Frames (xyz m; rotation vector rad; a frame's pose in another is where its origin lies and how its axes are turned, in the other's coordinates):
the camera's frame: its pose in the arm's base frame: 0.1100 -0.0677 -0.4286 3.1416 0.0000 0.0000
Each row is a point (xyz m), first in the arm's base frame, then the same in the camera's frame.
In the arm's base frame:
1: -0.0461 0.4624 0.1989
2: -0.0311 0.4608 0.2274
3: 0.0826 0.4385 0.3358
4: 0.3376 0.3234 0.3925
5: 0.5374 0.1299 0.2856
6: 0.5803 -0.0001 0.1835
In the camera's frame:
1: -0.1561 -0.5301 -0.6275
2: -0.1411 -0.5285 -0.6560
3: -0.0274 -0.5062 -0.7644
4: 0.2276 -0.3911 -0.8211
5: 0.4274 -0.1976 -0.7142
6: 0.4703 -0.0676 -0.6121

